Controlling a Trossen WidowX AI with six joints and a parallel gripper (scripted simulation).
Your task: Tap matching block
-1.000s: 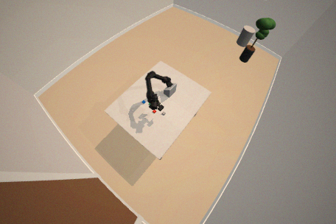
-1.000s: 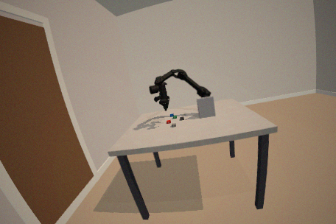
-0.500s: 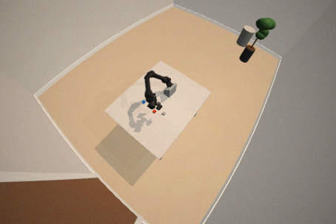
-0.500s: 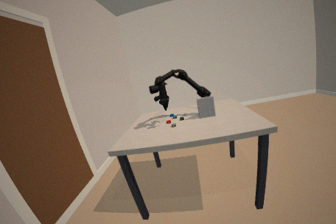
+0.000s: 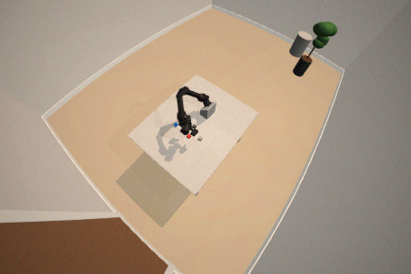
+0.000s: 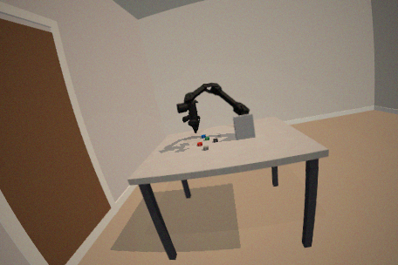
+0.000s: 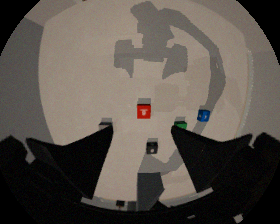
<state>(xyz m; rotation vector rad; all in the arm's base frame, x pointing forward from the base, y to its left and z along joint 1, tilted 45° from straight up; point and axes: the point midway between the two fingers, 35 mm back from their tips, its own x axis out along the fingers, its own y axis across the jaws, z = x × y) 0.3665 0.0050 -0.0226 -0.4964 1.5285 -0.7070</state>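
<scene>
My gripper tip is 1 cm to the left of the red block and 10 cm above it. Also, from my gripper tip: grey block 5 cm behind, 10 cm to the left, 10 cm below; then green block 6 cm behind, 11 cm to the right, 10 cm below; then black block 12 cm behind, 2 cm to the right, 10 cm below.
</scene>
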